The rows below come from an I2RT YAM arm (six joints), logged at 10 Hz.
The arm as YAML. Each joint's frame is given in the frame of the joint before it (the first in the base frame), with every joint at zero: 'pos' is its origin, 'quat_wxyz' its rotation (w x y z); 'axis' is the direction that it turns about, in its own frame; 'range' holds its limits. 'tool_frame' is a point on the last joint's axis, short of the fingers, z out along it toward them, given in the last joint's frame.
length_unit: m
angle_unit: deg
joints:
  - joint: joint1
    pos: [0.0, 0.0, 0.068]
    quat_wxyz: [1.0, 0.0, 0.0, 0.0]
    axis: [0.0, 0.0, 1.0]
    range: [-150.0, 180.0]
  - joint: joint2
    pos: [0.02, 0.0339, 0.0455]
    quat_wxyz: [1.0, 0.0, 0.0, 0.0]
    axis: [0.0, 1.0, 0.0]
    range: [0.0, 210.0]
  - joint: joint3
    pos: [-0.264, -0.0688, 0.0]
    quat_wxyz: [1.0, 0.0, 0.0, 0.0]
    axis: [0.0, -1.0, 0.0]
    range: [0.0, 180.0]
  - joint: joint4
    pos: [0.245, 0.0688, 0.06]
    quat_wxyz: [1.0, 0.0, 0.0, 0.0]
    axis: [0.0, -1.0, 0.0]
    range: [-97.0, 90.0]
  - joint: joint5
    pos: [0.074, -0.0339, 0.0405]
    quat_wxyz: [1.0, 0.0, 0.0, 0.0]
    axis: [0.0, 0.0, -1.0]
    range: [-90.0, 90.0]
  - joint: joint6
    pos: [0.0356, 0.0, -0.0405]
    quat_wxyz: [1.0, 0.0, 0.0, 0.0]
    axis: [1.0, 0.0, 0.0]
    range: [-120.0, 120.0]
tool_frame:
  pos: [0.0, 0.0, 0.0]
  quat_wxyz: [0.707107, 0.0, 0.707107, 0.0]
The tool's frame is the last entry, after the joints.
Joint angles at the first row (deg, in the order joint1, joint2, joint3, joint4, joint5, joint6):
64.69 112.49 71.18 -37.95 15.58 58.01
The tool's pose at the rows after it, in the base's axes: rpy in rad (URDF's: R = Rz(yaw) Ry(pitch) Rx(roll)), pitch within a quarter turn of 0, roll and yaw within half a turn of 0; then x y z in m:
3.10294 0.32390 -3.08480 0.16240 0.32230 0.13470
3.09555 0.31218 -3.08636 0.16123 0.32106 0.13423
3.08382 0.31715 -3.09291 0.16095 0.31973 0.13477
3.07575 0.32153 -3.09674 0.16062 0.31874 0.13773
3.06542 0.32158 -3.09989 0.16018 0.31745 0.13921
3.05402 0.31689 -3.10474 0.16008 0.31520 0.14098
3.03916 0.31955 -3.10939 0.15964 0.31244 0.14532
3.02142 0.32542 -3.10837 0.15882 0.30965 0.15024
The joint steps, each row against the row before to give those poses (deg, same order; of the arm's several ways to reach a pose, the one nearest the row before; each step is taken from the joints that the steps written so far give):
0.04 -0.94 -1.28 0.70 -0.45 1.63
0.01 -0.28 -0.49 0.21 -0.78 0.12
-0.05 -0.52 -0.67 0.82 -0.02 0.13
-0.02 -0.66 -0.22 0.05 0.02 0.05
-0.05 -0.58 -0.47 0.39 -0.26 0.00
-0.19 -0.72 -0.58 0.28 -0.54 0.00
-0.16 -1.22 -0.64 0.23 -0.27 -0.10
-0.10 -1.40 -0.75 0.46 -0.27 -0.44

